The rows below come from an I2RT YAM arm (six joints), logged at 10 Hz.
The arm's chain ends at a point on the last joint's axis. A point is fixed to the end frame.
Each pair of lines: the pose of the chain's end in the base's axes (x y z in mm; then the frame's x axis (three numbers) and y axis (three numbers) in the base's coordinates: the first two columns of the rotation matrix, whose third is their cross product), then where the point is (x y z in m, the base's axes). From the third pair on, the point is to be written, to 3 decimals.
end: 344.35, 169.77, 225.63, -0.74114, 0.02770, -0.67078, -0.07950, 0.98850, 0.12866
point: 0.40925 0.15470 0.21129
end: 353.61, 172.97, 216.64, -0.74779, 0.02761, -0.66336, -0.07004, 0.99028, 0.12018
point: 0.41823 0.15723 0.20178
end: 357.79, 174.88, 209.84, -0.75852, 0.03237, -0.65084, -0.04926, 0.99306, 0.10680
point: 0.422 0.158 0.194
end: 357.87, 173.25, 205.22, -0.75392, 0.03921, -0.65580, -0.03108, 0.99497, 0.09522
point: 0.422 0.155 0.190
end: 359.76, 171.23, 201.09, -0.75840, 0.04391, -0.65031, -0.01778, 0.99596, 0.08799
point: 0.423 0.152 0.186
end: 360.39, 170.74, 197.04, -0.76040, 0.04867, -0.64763, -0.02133, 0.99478, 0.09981
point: 0.424 0.152 0.181
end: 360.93, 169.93, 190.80, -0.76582, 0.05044, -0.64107, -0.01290, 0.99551, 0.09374
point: 0.424 0.150 0.174
